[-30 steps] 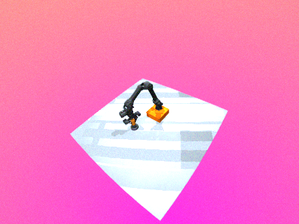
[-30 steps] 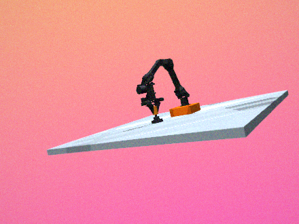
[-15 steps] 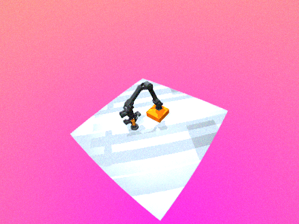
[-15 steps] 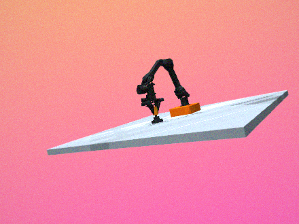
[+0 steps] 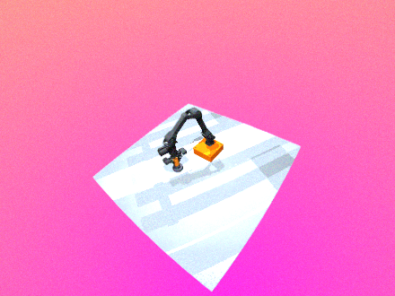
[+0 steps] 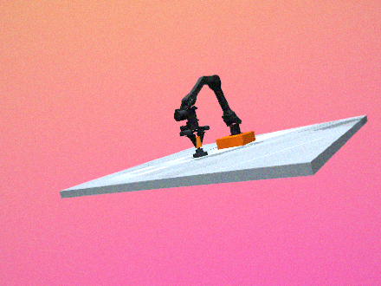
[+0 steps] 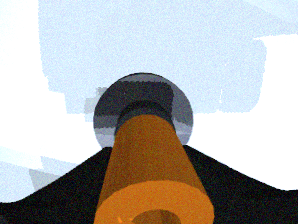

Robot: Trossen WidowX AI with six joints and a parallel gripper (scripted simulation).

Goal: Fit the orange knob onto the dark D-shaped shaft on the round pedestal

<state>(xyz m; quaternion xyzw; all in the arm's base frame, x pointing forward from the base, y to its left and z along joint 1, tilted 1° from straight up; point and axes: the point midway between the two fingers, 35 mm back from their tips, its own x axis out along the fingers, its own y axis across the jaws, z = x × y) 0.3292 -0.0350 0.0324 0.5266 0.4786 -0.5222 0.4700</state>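
My gripper tip is now 3 cm above the pedestal. Round my gripper tip: orange knob 2 cm above.
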